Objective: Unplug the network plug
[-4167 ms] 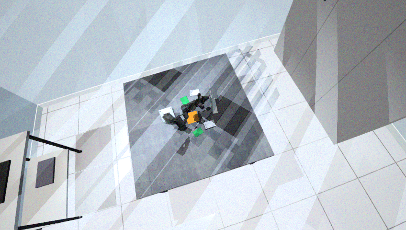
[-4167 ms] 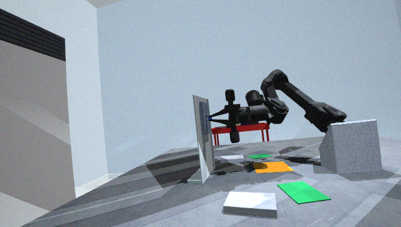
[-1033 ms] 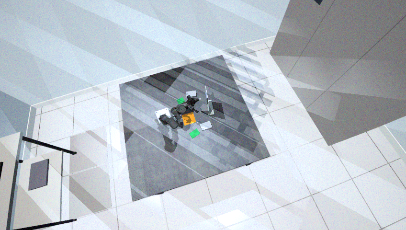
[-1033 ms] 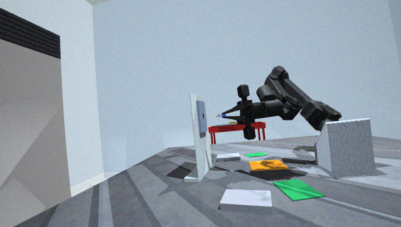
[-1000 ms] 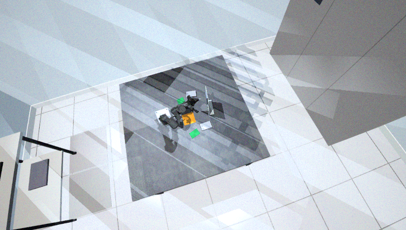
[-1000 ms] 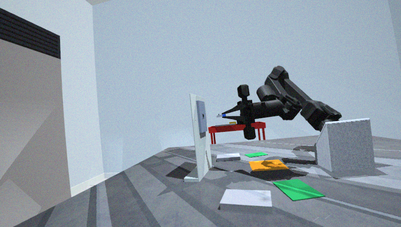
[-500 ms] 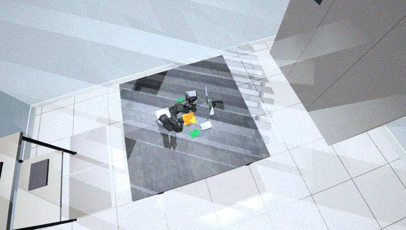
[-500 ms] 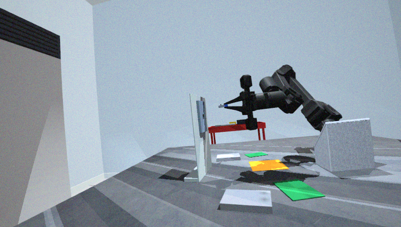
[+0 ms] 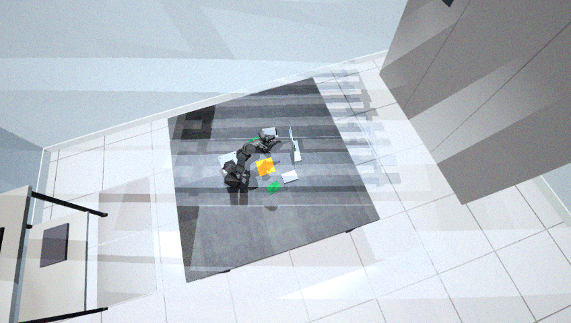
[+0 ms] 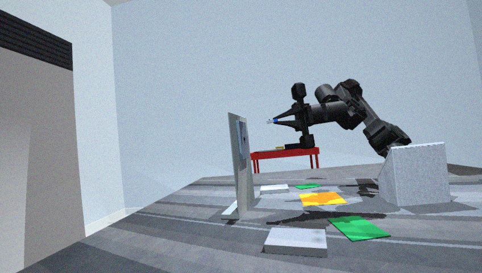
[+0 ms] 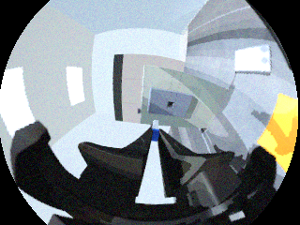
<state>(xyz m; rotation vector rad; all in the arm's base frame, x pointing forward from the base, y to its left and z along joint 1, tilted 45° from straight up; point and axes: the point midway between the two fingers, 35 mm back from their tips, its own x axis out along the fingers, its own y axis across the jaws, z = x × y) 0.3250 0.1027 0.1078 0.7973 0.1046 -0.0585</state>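
The orange square lies 130 mm behind my gripper tip, 60 mm to the right of it and 250 mm below it. From my gripper tip the other things lie so: upright grey panel 110 mm ahead, 30 mm to the right, 120 mm below; blue plug right at my gripper tip.
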